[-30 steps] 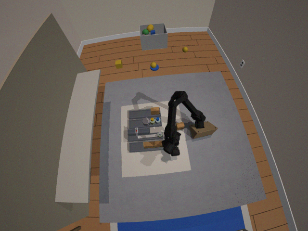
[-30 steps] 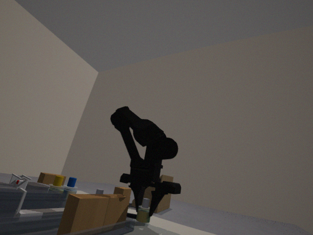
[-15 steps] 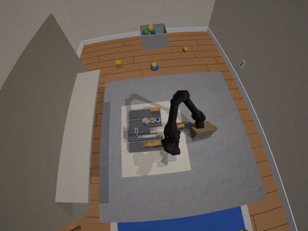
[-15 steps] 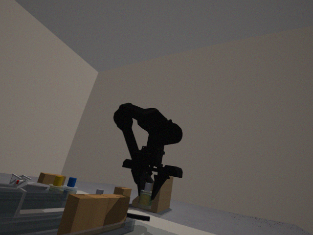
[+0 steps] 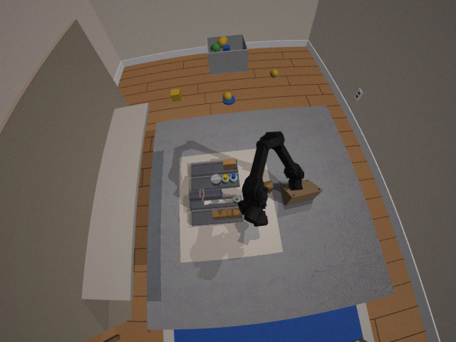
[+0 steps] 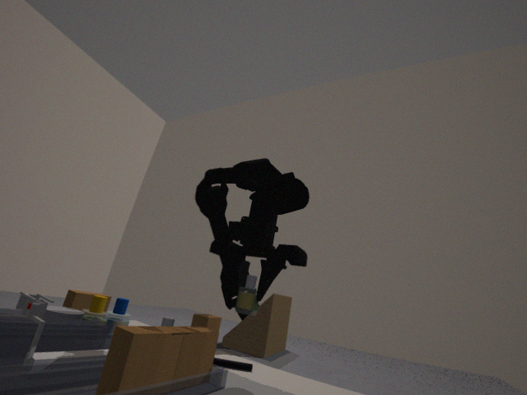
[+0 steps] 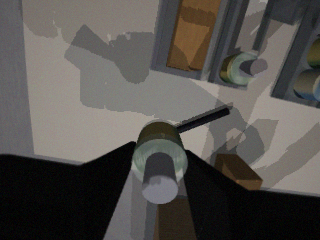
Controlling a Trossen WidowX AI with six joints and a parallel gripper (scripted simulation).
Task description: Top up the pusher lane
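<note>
My gripper tip is 10 mm past the black rod, 60 mm to the left of it and 120 mm above it. Also, from my gripper tip: red mark (280 mm ahead, 110 mm to the right, 60 mm below); lane rack (240 mm ahead, 100 mm to the right, 110 mm below).
</note>
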